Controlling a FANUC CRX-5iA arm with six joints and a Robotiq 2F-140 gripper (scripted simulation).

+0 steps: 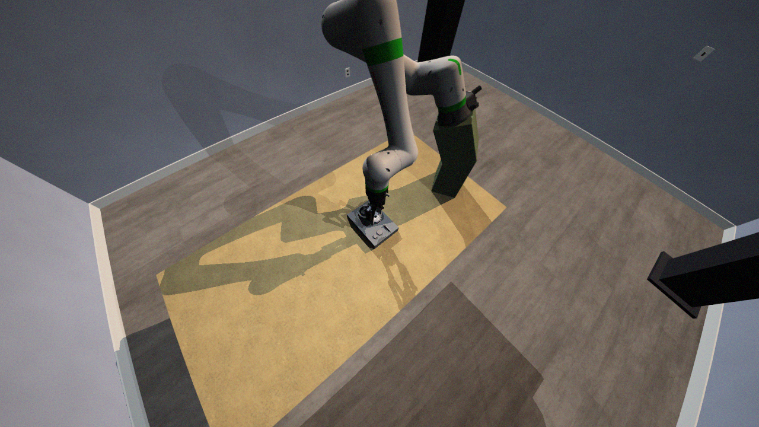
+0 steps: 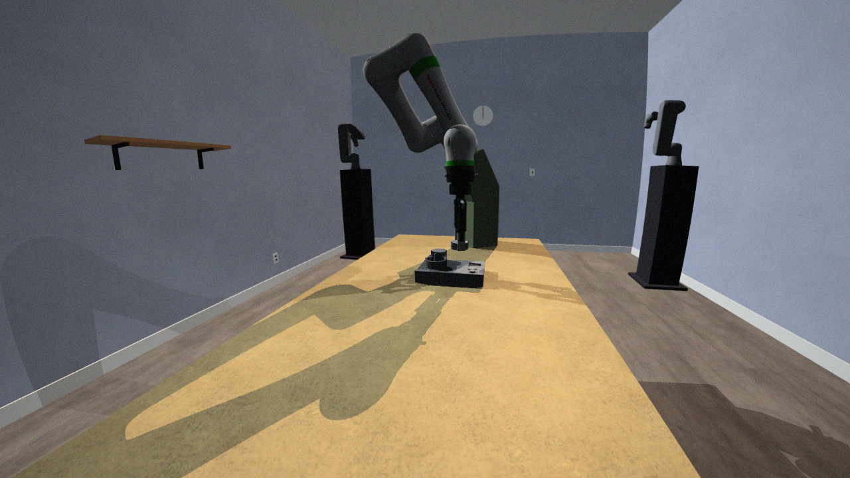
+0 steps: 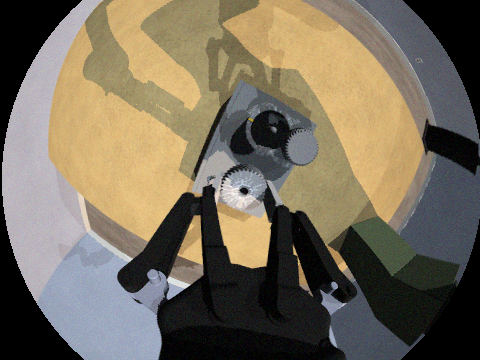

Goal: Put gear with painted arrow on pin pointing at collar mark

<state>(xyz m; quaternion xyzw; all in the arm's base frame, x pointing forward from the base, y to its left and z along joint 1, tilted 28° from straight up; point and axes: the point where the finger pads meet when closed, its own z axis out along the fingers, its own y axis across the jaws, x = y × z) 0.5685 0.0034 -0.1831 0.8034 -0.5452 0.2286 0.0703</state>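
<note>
Now: hand 20 mm above the light toothed gear. From my hand the other things lie so: peg: 100 mm below, 40 mm to the left, 40 mm behind.
</note>
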